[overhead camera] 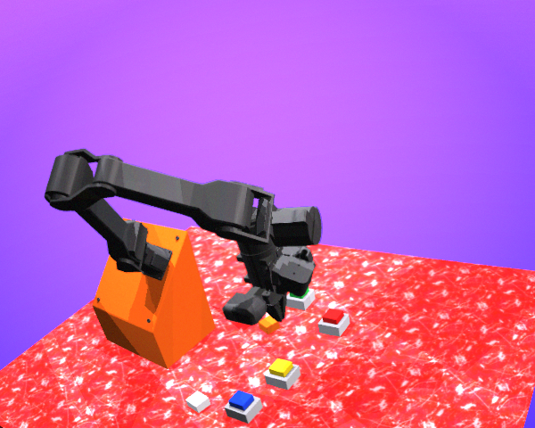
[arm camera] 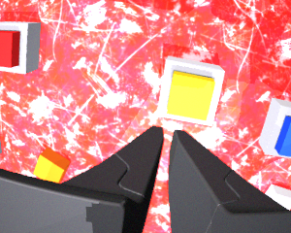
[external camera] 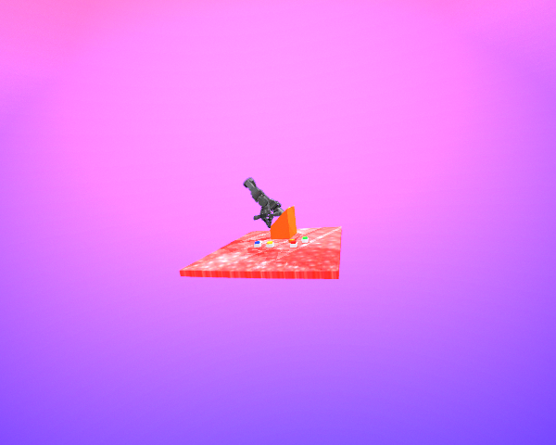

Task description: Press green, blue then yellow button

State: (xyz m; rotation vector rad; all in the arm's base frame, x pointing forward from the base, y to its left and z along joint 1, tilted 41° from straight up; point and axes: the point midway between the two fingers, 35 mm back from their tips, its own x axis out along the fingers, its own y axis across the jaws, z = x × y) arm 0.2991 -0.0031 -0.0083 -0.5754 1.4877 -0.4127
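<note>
The blue button lies 2 cm behind my gripper tip, 12 cm to the right of it and 11 cm below it. Also, from my gripper tip: orange block 14 cm behind, 10 cm to the left, 13 cm below; red button 1 cm behind, 16 cm to the left, 11 cm below; yellow button 1 cm behind, 2 cm to the right, 11 cm below.
</note>
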